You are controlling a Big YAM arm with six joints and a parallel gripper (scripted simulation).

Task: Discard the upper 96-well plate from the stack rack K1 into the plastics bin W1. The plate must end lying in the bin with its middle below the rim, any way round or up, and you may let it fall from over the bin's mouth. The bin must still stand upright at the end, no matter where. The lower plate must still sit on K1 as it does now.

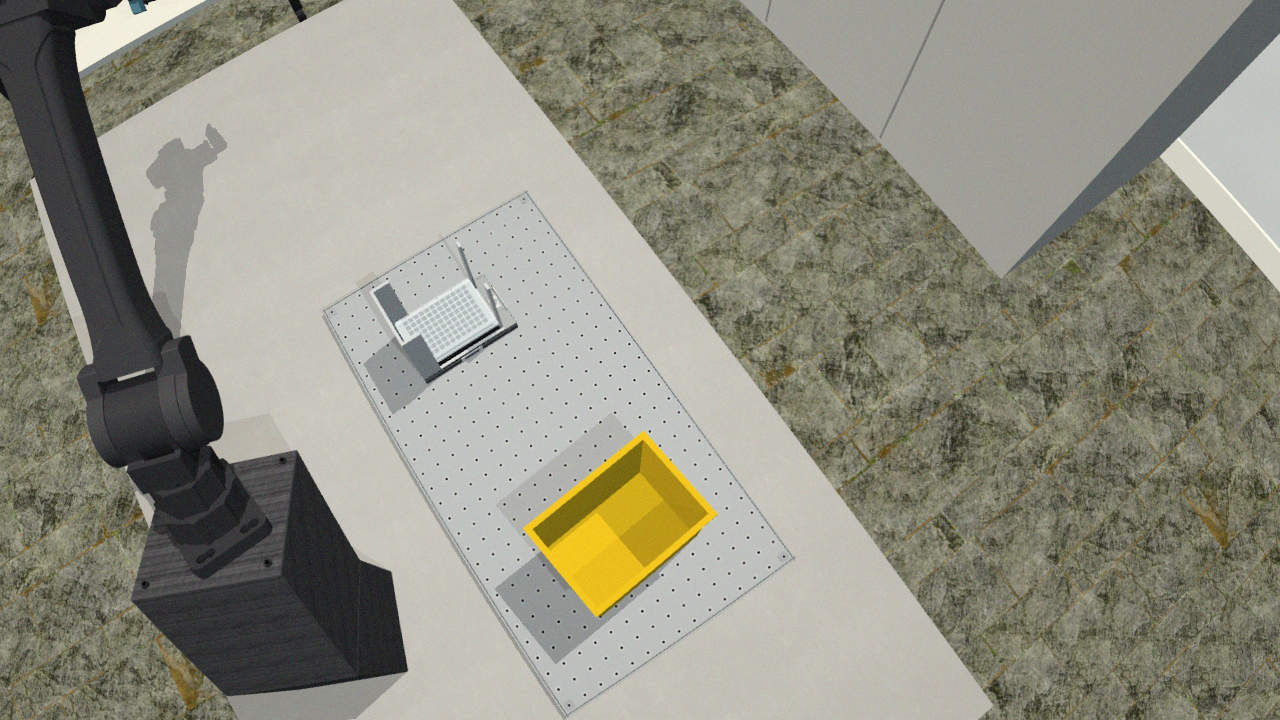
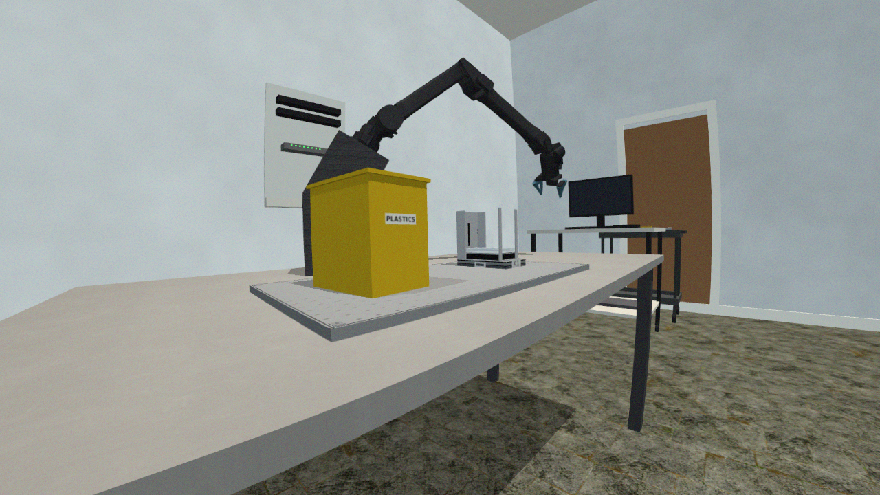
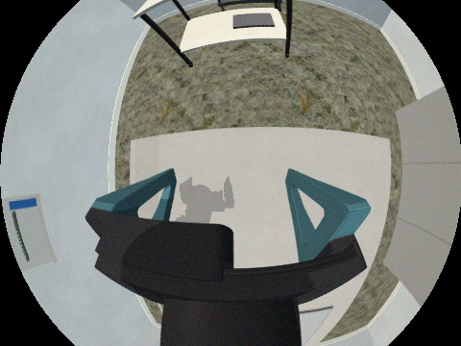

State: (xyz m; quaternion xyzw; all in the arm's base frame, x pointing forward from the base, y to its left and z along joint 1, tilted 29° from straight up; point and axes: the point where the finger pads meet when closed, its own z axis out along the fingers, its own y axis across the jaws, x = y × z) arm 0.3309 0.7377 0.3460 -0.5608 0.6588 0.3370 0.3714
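Now: the white 96-well plate 670 mm to the right of my hand, 220 mm below it and 20 mm ahead of it. The rest, counted from my hand: yellow plastics bin W1: 1060 mm to the right, 170 mm below; black plate: 670 mm to the right, 230 mm below, 20 mm ahead.
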